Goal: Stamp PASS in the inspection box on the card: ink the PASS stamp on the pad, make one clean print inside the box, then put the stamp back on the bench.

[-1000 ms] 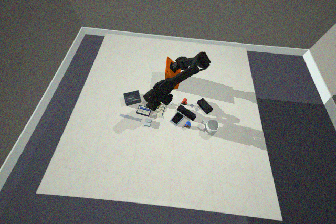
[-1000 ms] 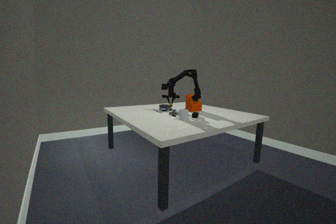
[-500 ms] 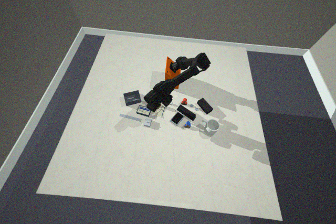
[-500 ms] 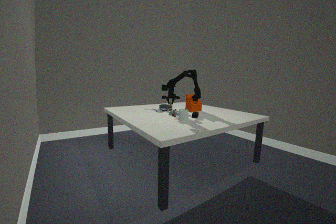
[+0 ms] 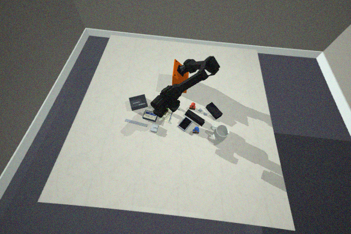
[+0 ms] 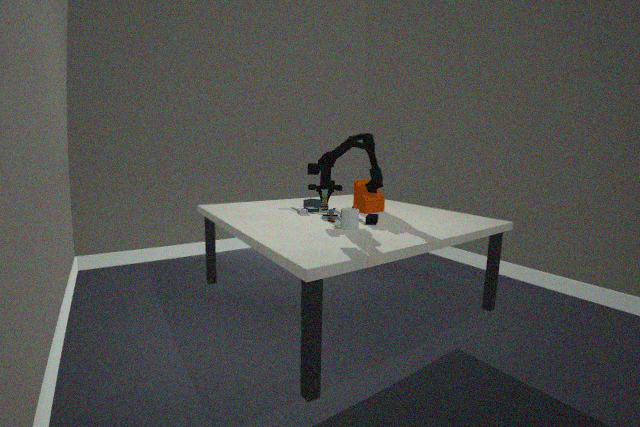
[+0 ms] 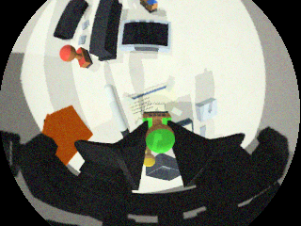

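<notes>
Now: gripper tip 6 cm above the pale card and 1 cm to the right of it. Round my gripper tip: ink pad 14 cm to the left, 6 cm below, 4 cm ahead; green stamp right at my gripper tip; yellow stamp 8 cm to the right, 5 cm behind, 4 cm below.
</notes>
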